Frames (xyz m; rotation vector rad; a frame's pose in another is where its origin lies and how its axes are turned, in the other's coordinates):
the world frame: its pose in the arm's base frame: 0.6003 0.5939 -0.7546 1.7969 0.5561 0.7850
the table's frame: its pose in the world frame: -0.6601 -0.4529 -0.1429 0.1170 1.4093 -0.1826
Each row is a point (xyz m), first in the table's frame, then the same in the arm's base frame.
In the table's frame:
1: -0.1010 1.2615 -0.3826
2: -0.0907 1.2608 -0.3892
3: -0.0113 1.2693 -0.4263
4: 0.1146 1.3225 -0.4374
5: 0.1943 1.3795 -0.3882
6: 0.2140 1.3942 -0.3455
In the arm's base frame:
1: -0.0375 -0.1671 -0.1112
2: -0.0491 -0.1634 -0.1098
3: -0.1263 -0.1290 -0.0853
4: -0.2073 -0.0513 -0.0065
5: -0.2125 0.0293 0.0676
6: -0.1901 0.0685 0.0873

